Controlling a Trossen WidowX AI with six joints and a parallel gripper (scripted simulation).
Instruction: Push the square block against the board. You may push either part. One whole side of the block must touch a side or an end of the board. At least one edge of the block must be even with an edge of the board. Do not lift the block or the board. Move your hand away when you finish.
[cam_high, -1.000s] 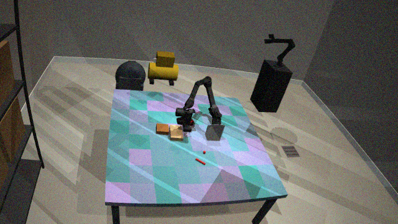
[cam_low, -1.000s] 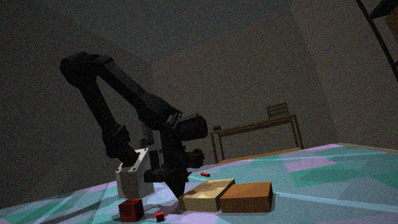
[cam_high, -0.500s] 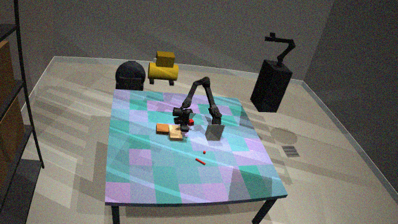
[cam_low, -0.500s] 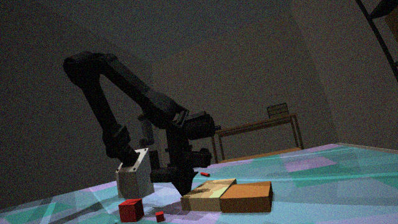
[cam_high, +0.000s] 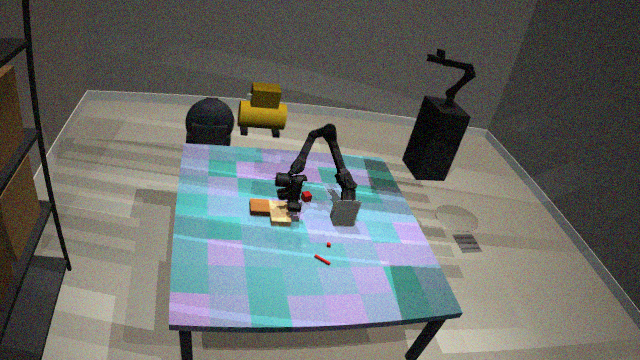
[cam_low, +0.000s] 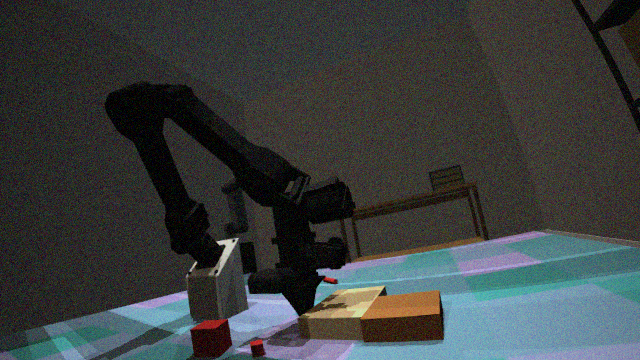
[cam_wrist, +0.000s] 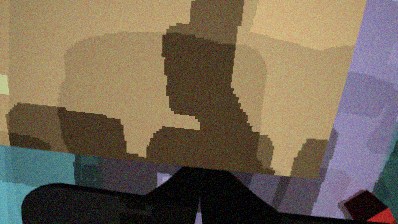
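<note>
My gripper tip is now 6 cm short of the board, 3 cm to the right of it and 1 cm below it. The rest, counted from my gripper tip: square block: 16 cm ahead, 2 cm to the right, 1 cm above; red stick: 34 cm to the left, 8 cm behind.
</note>
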